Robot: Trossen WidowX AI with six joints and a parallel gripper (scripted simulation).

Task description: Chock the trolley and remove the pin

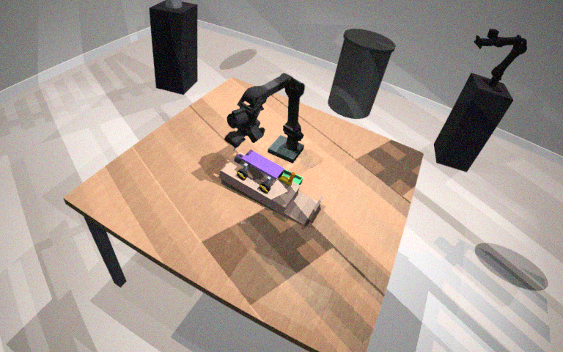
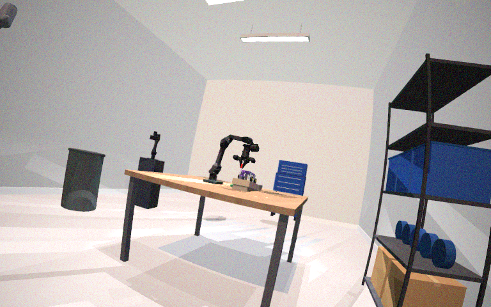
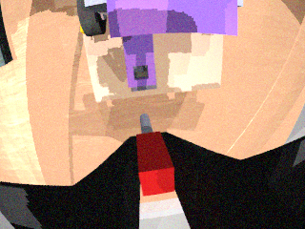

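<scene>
Now: the green tray 240 mm to the left of my gripper tip, 180 mm below it and 60 mm behind it. The rest, counted from my gripper tip: purple trolley: 130 mm to the left, 70 mm below, 50 mm ahead; red-headed stop pin: right at my gripper tip; yellow chock: 240 mm to the left, 90 mm below, 20 mm ahead.
</scene>
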